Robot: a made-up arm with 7 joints. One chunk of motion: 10 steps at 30 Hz.
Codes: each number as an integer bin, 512 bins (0 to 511) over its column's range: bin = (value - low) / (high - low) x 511, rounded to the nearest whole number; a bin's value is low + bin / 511 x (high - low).
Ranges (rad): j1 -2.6..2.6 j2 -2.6..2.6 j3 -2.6..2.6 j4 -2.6..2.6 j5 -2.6..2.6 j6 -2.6..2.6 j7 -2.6..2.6
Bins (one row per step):
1: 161 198 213 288 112 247 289
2: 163 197 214 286 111 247 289
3: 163 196 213 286 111 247 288
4: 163 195 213 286 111 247 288
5: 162 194 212 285 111 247 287
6: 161 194 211 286 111 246 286
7: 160 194 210 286 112 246 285
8: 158 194 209 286 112 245 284
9: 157 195 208 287 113 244 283
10: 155 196 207 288 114 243 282
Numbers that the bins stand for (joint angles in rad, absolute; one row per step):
1: -0.9616 -0.5851 -0.4325 0.3307 -1.4603 -0.0865 0.3409
2: -0.9413 -0.5953 -0.4223 0.3104 -1.4705 -0.0865 0.3409
3: -0.9413 -0.6055 -0.4325 0.3104 -1.4705 -0.0865 0.3307
4: -0.9413 -0.6157 -0.4325 0.3104 -1.4705 -0.0865 0.3307
5: -0.9515 -0.6258 -0.4427 0.3002 -1.4705 -0.0865 0.3205
6: -0.9616 -0.6258 -0.4528 0.3104 -1.4705 -0.0967 0.3104
7: -0.9718 -0.6258 -0.4630 0.3104 -1.4603 -0.0967 0.3002
8: -0.9922 -0.6258 -0.4732 0.3104 -1.4603 -0.1068 0.2900
9: -1.0023 -0.6157 -0.4834 0.3205 -1.4501 -0.1170 0.2798
10: -1.0227 -0.6055 -0.4935 0.3307 -1.4399 -0.1272 0.2697

